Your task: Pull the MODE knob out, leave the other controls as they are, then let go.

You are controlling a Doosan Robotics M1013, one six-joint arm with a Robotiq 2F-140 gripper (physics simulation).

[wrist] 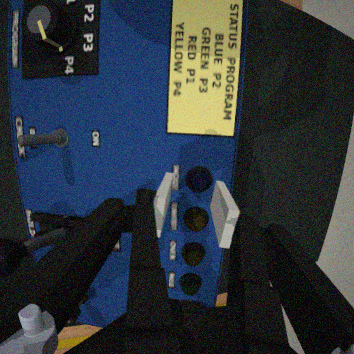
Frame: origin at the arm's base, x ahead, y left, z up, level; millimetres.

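Seen in the pictures: gripper, fingertip midpoint: [191, 190].
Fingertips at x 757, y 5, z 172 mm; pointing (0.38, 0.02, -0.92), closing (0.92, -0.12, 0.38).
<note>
Pixels of each thing's top centre, then the offset from my fingertips to it. "*": a spot on its surface instead.
- dark blue round piece at a spot on its surface: [199, 179] * 8 mm ahead, 11 mm left, 0 mm up
- dark amber piece at a spot on its surface: [193, 254] * 9 mm ahead, 81 mm right, 3 mm down
- grey toggle lever at a spot on its surface: [42, 139] * 148 mm back, 47 mm left, 60 mm down
- black rotary dial at a spot on its surface: [39, 20] * 146 mm back, 166 mm left, 54 mm down
- yellow status label at a spot on its surface: [204, 70] * 15 mm ahead, 120 mm left, 19 mm down
The MODE knob appears to be the dark blue round piece [199, 179] at the upper end of a row of round pieces on the blue panel; its small label is partly covered by a fingertip. My gripper [191, 190] is open part way with nothing between its pale fingertips. In the view the fingertips stand on either side of the row, about level with the second, dark amber round piece [195, 218] and a little below the blue one. How far the tips are from the panel is hard to tell.
Another dark amber piece [193, 254] and a green one [191, 284] follow below. A grey toggle lever [42, 139] sticks out at the left. A black rotary dial [39, 20] is at the upper left, and a yellow status label [204, 70] is at the top.
</note>
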